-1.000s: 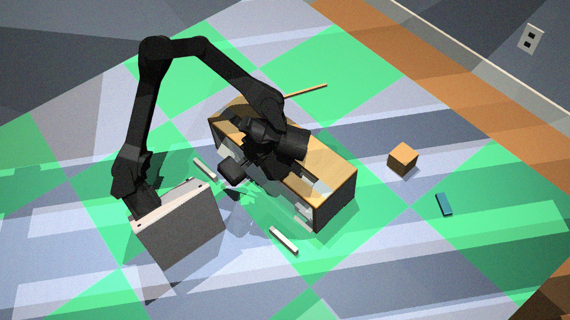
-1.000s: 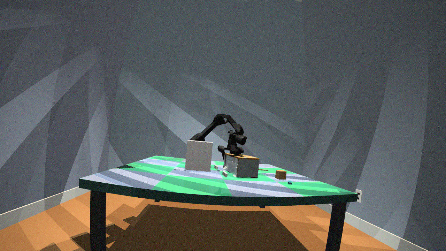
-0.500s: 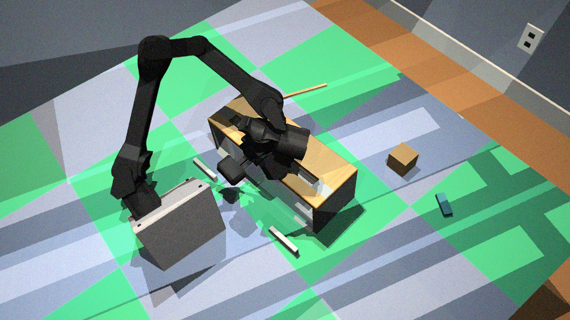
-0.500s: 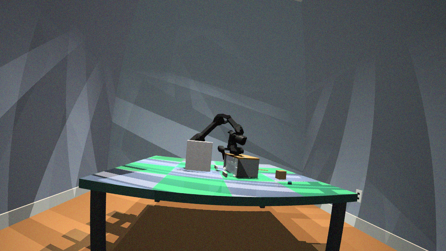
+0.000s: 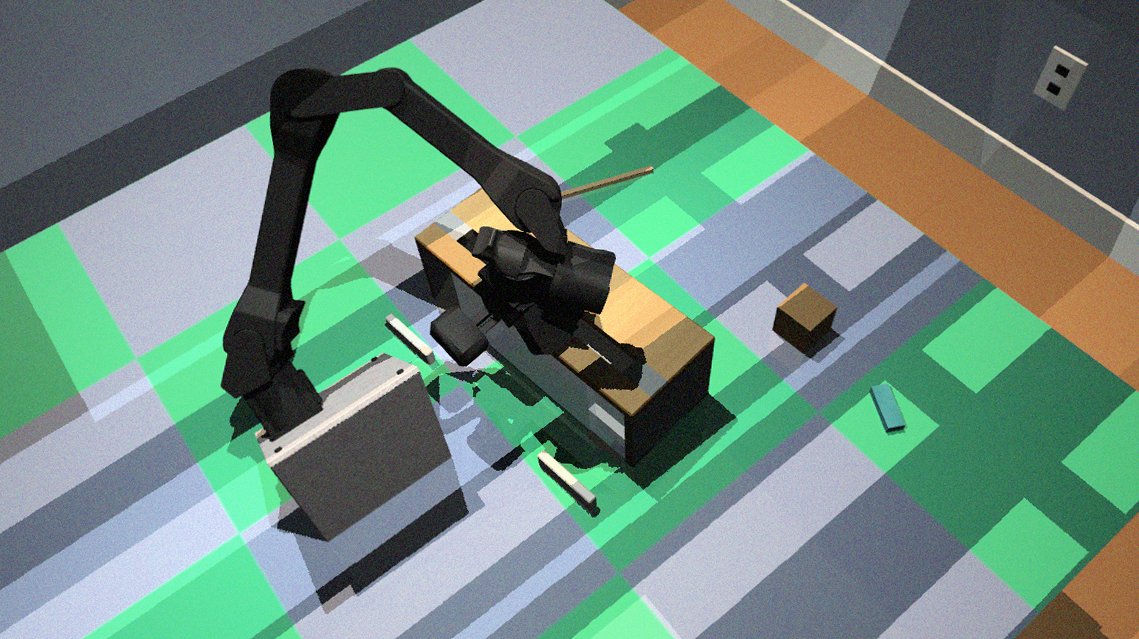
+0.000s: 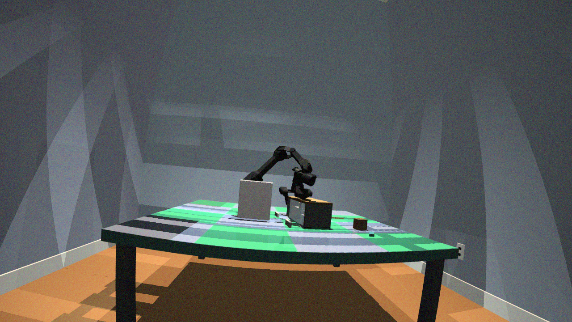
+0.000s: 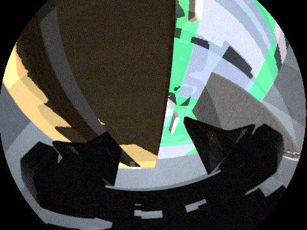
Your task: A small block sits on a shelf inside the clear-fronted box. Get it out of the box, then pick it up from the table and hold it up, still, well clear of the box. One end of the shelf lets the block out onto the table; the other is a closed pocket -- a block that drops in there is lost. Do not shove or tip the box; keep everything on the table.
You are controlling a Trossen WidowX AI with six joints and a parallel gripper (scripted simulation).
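My gripper tip is 40 mm short of the long wooden box, 30 mm to the left of it and 30 mm above it. The rest, counted from my gripper tip: thin wooden stick: 290 mm ahead, 160 mm to the left, 80 mm below; teal piece: 330 mm ahead, 360 mm to the right, 80 mm below.
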